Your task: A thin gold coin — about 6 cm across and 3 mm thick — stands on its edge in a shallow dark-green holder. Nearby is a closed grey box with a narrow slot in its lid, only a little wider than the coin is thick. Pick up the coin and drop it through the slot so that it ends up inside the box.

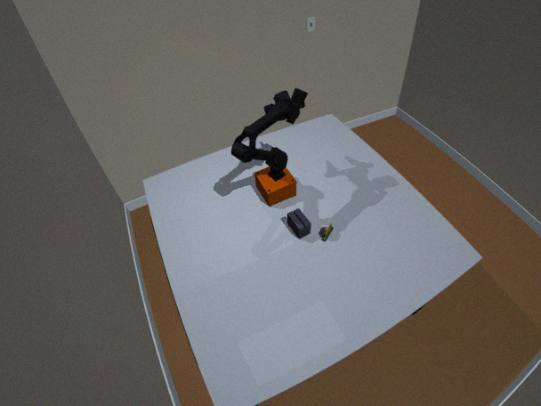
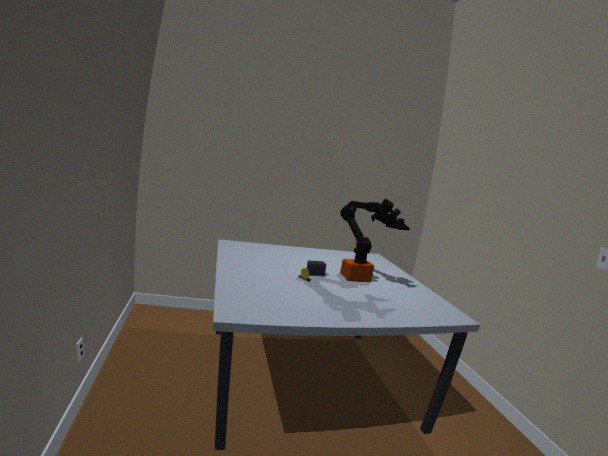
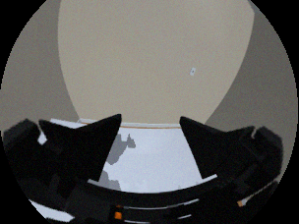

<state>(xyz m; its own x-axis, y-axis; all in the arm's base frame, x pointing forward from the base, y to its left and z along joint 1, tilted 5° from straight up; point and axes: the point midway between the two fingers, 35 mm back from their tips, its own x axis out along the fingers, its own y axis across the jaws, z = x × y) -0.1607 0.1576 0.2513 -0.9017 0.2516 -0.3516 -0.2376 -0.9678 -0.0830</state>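
Now: gripper tip 54 cm short of the gold coin, 33 cm above it and 13 cm to the left of it.
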